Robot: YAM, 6 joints.
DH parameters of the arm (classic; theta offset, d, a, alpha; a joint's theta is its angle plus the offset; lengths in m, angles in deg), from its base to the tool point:
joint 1: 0 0.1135 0.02 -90
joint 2: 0 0 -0.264 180
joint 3: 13.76 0 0.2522 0
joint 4: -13.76 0 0.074 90
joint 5: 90 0 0 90
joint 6: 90 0.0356 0 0
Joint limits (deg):
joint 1: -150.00..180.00
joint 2: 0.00..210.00
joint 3: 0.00..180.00
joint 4: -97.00..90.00
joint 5: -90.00..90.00
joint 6: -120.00..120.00
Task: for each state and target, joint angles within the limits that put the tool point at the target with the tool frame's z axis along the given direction. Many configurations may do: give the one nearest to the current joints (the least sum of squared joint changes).
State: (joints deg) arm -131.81 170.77 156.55 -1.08 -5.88 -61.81
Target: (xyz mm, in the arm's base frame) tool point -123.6 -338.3 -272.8 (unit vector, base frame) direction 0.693 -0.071 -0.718
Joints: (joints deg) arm -113.82 194.02 116.66 -29.31 -41.48 -61.81
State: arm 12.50 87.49 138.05 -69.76 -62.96 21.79
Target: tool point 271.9 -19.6 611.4 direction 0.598 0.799 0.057
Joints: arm -10.86 101.70 152.51 -43.38 -63.85 21.79
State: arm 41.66 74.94 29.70 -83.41 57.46 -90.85
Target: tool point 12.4 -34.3 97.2 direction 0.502 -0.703 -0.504
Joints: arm 59.48 28.01 0.11 -96.92 52.13 -90.85
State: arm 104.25 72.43 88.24 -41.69 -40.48 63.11
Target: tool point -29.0 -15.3 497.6 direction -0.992 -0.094 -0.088
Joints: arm 117.80 40.27 94.18 -66.96 -67.08 63.11
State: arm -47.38 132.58 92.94 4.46 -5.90 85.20
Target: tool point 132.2 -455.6 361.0 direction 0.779 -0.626 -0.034
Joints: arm -76.45 112.19 100.12 9.61 -37.63 85.20
